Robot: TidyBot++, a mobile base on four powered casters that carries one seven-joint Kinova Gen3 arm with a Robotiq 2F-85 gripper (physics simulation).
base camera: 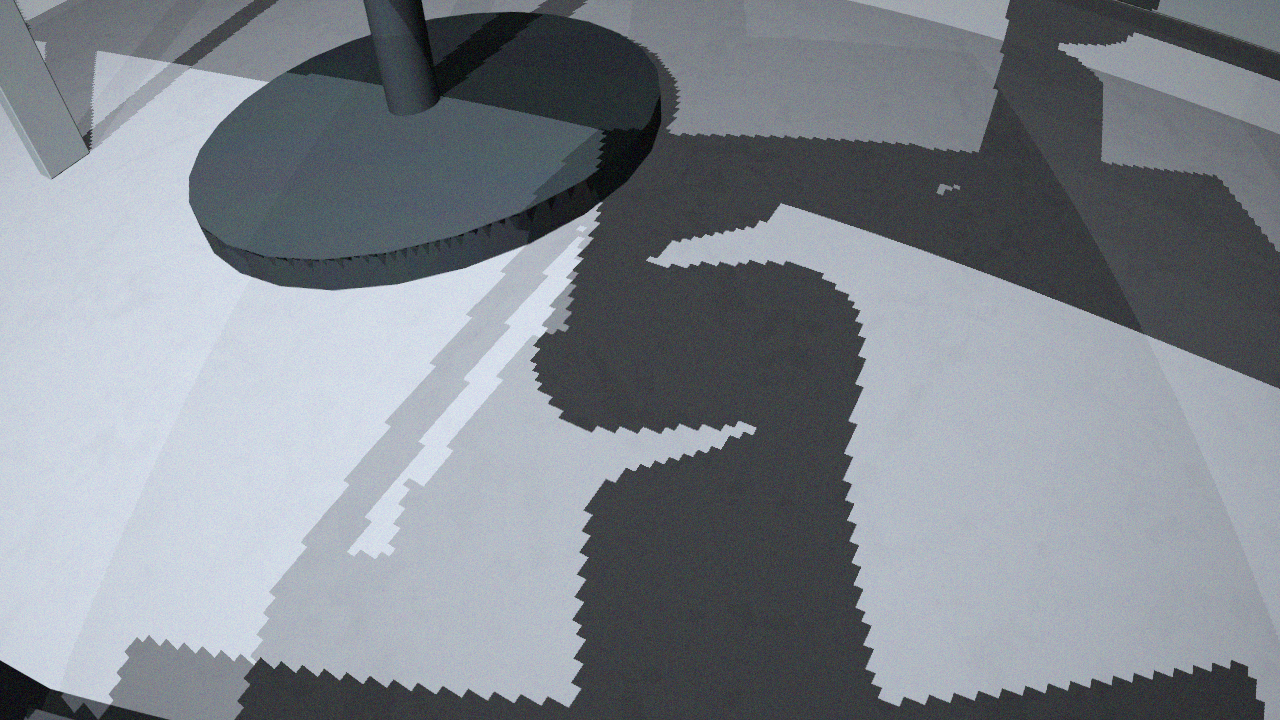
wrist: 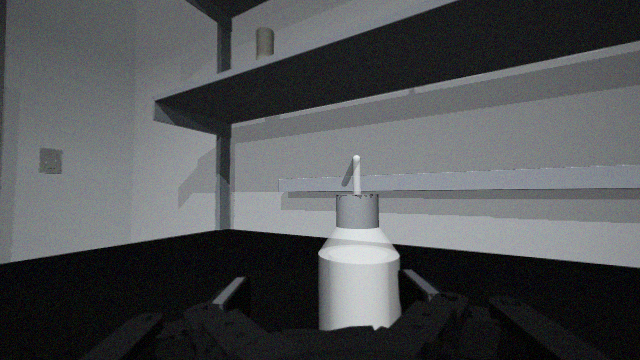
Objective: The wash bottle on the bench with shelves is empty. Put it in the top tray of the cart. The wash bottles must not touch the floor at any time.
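Frame: origin at the arm's base, x ahead, y left, z up, level; metres.
Where they show: gripper, fingertip midpoint: (wrist: 324, 290).
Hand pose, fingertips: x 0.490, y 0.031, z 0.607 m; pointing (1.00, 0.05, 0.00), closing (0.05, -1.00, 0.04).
After its pixels a point has its place.
A white wash bottle (wrist: 359, 290) @[y 0.009, x 0.505, z 0.601 m] with a grey collar and a thin white spout stands upright on the black bench top (wrist: 280, 250) @[y 0.158, x 0.989, z 0.518 m] in the wrist view. My gripper (wrist: 324, 290) @[y 0.031, x 0.490, z 0.607 m] is open. The bottle shows between its two fingers, close beside the right finger, with a wide gap to the left finger. The bottle's lower end is hidden behind the gripper's dark body, and whether the right finger touches it I cannot tell. The cart and its top tray do not show in either view.
A dark shelf (wrist: 320, 82) on an upright post (wrist: 223, 175) @[y 0.466, x 1.350, z 0.737 m] overhangs the bench, with a tan cylinder (wrist: 265, 43) @[y 0.217, x 1.058, z 1.103 m] on it. A pale rail (wrist: 475, 181) @[y -0.310, x 0.953, z 0.688 m] runs along the back wall. In the base view, a round dark base (base camera: 358, 179) with a post stands on the floor near a pale leg (base camera: 40, 107) @[y 0.726, x 0.732, z -0.313 m].
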